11 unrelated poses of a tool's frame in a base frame.
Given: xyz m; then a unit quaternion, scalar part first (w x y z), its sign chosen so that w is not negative.
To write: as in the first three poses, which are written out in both.
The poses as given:
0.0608 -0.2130 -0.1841 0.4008 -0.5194 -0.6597 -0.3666
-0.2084 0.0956 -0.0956 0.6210 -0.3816 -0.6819 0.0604
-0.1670 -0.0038 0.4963 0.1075 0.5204 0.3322 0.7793
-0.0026 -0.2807 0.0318 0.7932 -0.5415 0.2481 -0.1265
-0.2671 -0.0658 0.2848 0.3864 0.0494 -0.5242 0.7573
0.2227 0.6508 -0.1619 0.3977 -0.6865 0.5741 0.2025
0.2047 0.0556 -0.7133 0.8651 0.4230 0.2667 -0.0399
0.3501 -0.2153 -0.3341 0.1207 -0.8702 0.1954 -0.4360
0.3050 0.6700 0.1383 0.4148 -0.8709 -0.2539 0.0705
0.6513 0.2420 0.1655 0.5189 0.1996 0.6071 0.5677
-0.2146 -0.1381 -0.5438 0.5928 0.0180 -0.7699 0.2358
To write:
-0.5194 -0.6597 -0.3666 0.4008 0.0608 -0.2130 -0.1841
-0.3816 -0.6819 0.0604 0.6210 -0.2084 0.0956 -0.0956
0.5204 0.3322 0.7793 0.1075 -0.1670 -0.0038 0.4963
-0.5415 0.2481 -0.1265 0.7932 -0.0026 -0.2807 0.0318
0.0494 -0.5242 0.7573 0.3864 -0.2671 -0.0658 0.2848
-0.6865 0.5741 0.2025 0.3977 0.2227 0.6508 -0.1619
0.4230 0.2667 -0.0399 0.8651 0.2047 0.0556 -0.7133
-0.8702 0.1954 -0.4360 0.1207 0.3501 -0.2153 -0.3341
-0.8709 -0.2539 0.0705 0.4148 0.3050 0.6700 0.1383
0.1996 0.6071 0.5677 0.5189 0.6513 0.2420 0.1655
0.0180 -0.7699 0.2358 0.5928 -0.2146 -0.1381 -0.5438

